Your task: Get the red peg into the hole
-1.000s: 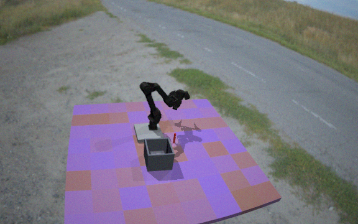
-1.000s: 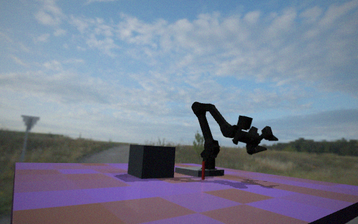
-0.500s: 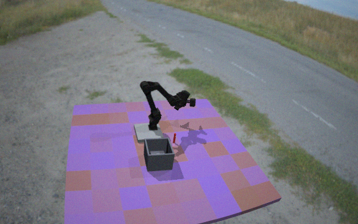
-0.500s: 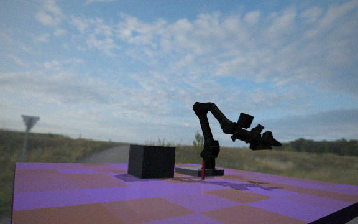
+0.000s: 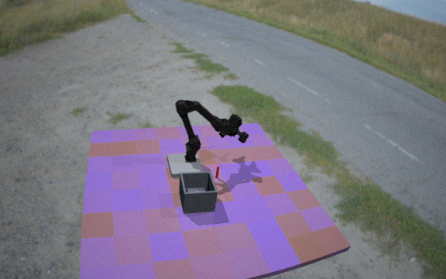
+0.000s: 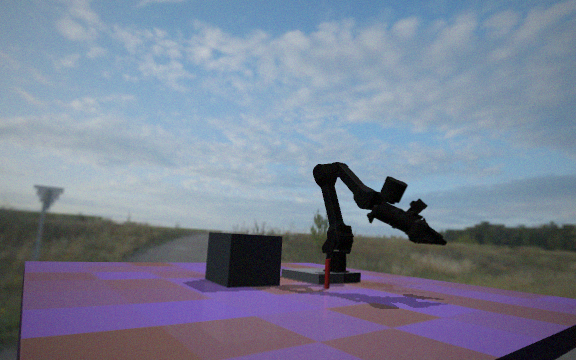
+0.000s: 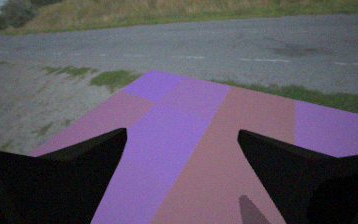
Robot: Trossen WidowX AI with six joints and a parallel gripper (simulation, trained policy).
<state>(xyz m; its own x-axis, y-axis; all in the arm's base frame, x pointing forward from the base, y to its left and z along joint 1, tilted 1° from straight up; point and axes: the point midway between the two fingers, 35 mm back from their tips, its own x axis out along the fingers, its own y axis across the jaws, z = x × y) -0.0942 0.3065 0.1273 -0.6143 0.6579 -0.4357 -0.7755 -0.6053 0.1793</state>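
Now: the red peg 26 cm ahead of my gripper tip, 19 cm to the right of it and 11 cm below it. Also, from my gripper tip: grey plate 46 cm ahead, 35 cm to the right, 10 cm below.
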